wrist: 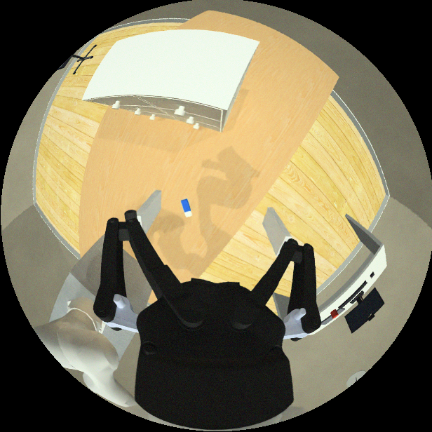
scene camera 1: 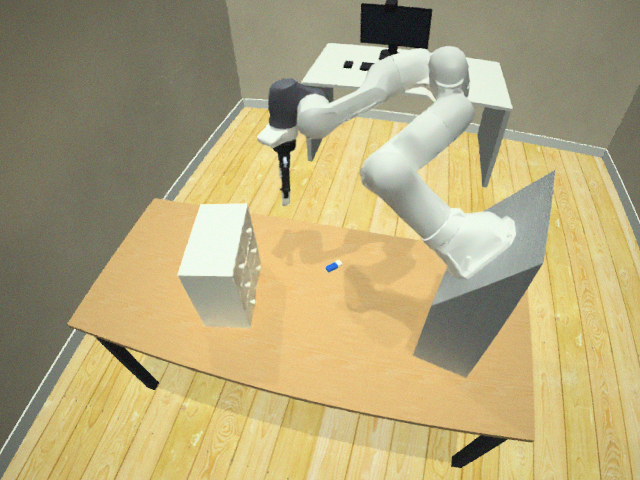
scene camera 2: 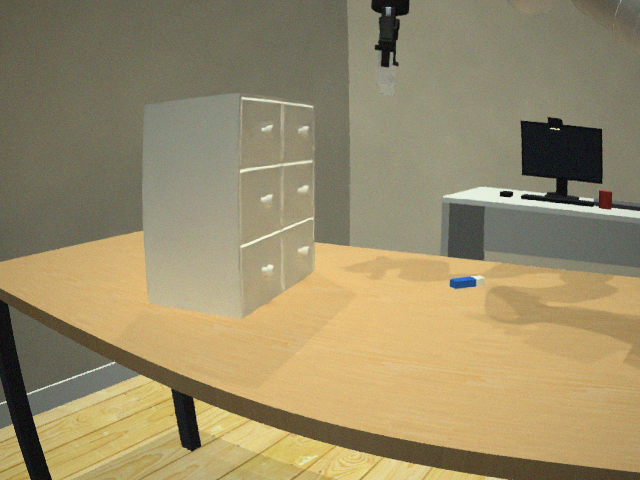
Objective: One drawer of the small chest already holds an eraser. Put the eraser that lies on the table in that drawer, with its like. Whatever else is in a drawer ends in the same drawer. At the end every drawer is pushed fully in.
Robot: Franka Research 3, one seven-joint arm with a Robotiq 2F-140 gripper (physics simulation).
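A blue and white eraser lies flat on the table, in front of the chest's drawer side. The white chest stands upright on the table. Its drawer fronts with white knobs, in two columns of three, look flush with the body in scene camera 2. What the drawers hold is hidden. My gripper is open and empty, fingers pointing down. It hangs high above the table's far side, higher than the chest top and apart from both chest and eraser.
The wooden table carries the arm's grey base block at its right end in scene camera 1. A white desk with a monitor stands beyond the table.
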